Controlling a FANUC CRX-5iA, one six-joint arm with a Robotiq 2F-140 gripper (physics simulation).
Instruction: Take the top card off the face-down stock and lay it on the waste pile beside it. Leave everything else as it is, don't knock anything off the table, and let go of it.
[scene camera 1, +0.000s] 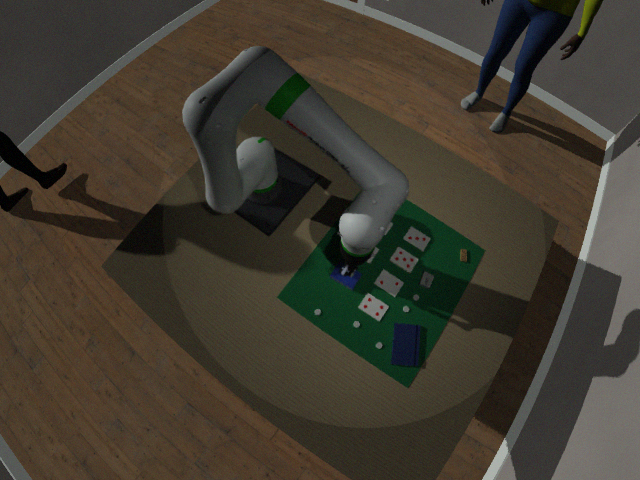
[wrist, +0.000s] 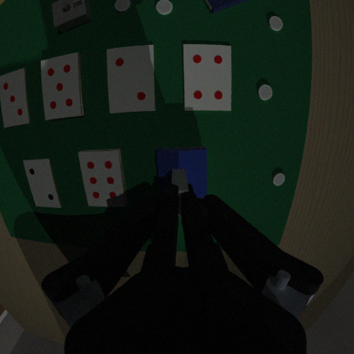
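Observation:
The face-down stock is a blue-backed stack on the green mat. My gripper is shut with nothing between its fingers. Its fingertips are over the stock and cover part of it in the wrist view; whether they touch it I cannot tell. Beside the stock, to its left in the wrist view, lies a face-up card with six red pips, seemingly the waste pile. The arm partly hides it in the scene view, and a shadow falls on its lower edge in the wrist view.
A row of face-up cards includes a four and a two. A black-pip card lies beyond the six. White discs, a dark blue box and a small grey box stand on the mat.

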